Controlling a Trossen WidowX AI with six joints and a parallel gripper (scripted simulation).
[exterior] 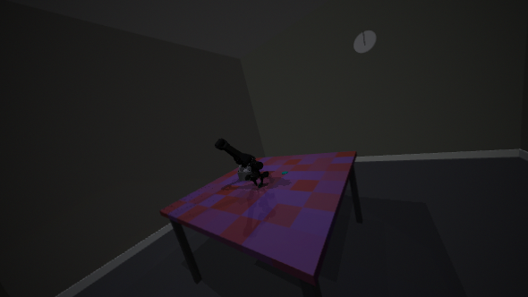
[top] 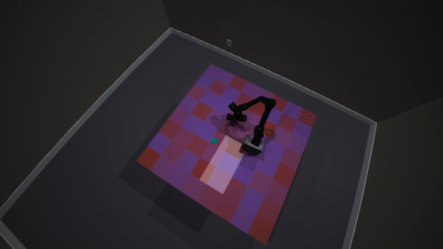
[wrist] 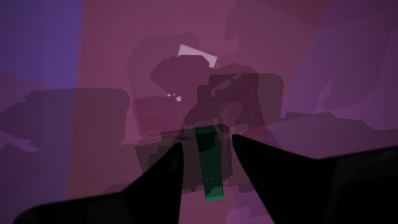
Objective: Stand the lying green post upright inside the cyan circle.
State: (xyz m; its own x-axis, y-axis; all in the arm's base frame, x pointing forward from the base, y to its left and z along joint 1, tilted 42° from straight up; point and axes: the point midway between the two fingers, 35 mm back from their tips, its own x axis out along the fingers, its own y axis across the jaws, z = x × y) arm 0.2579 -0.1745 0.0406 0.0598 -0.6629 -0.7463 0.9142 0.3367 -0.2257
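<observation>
My gripper tip is 9 cm short of the cyan circle, 28 cm to the right of it and 1 cm above it. Round my gripper tip: green post (1 cm behind, 2 cm to the left).
</observation>
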